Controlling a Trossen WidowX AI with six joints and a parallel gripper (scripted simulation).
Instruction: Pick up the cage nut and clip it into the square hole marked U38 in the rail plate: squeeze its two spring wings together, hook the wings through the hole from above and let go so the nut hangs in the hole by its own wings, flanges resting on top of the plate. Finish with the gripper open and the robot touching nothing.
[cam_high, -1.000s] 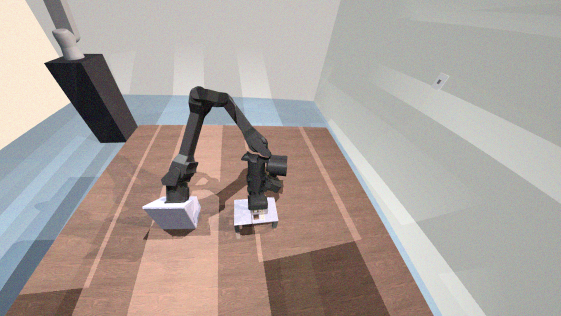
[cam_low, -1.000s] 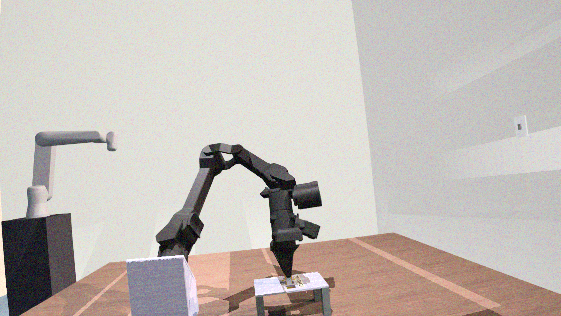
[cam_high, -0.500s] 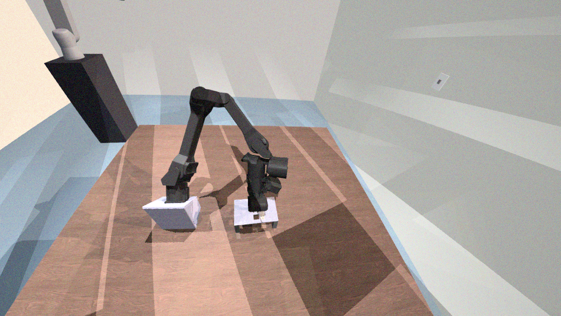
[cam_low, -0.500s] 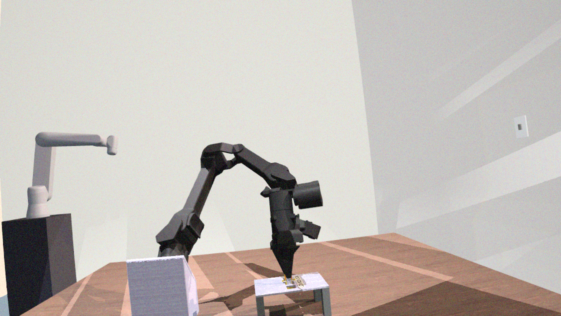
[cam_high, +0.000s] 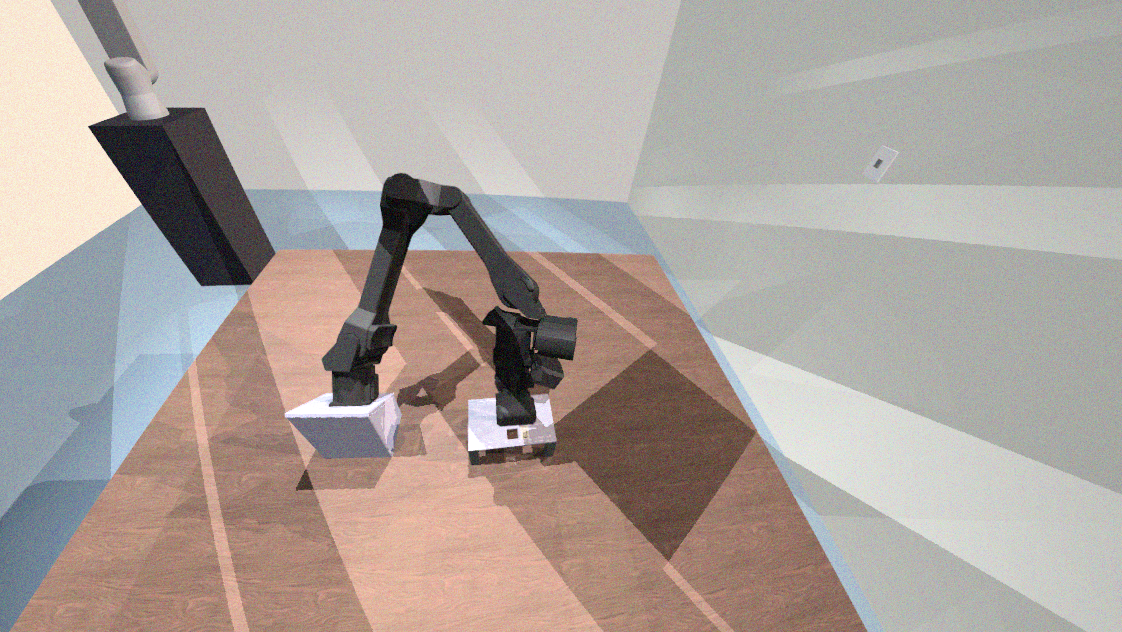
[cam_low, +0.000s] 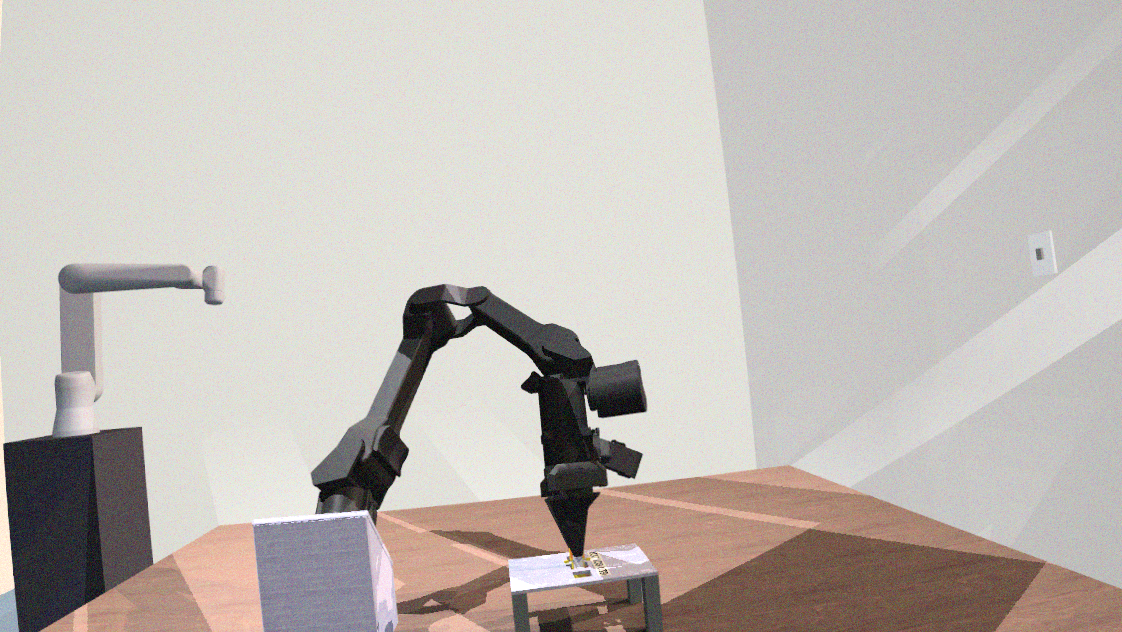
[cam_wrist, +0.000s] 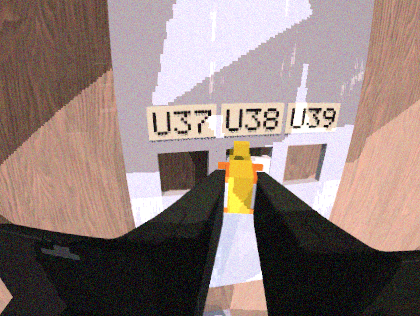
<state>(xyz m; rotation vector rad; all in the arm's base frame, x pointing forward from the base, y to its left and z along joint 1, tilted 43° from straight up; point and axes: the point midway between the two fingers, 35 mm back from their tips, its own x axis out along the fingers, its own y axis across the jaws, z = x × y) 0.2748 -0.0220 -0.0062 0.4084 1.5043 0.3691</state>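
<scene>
My gripper tip is 10 mm above the cage nut.
</scene>
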